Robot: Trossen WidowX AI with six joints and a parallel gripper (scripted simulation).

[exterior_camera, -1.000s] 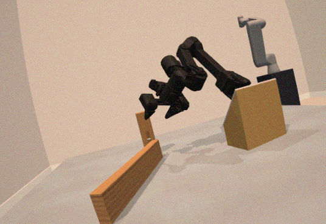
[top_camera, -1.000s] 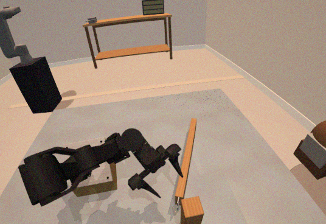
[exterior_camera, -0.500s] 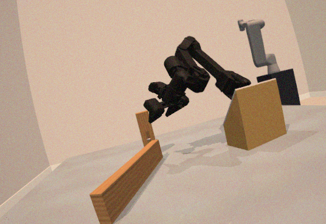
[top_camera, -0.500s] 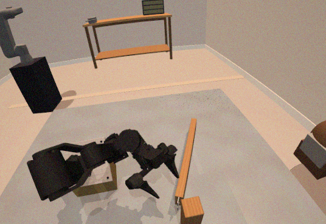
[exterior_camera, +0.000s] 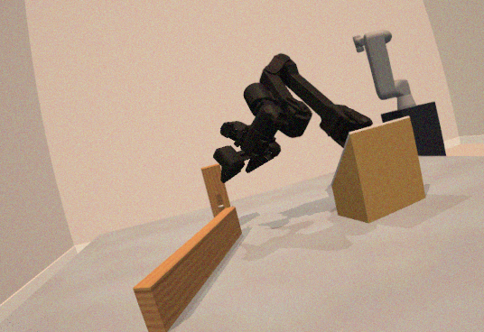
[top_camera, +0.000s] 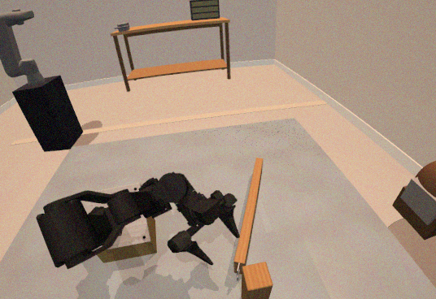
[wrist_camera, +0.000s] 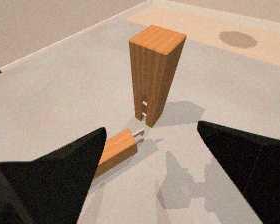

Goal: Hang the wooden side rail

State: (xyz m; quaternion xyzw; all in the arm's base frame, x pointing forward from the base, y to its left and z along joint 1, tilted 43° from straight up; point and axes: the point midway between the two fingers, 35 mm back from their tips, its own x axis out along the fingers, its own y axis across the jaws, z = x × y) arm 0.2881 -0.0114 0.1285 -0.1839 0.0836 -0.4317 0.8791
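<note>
Right now the headboard post is 50 mm ahead of my gripper tip, 80 mm to the right of it and 60 mm below it.
</note>
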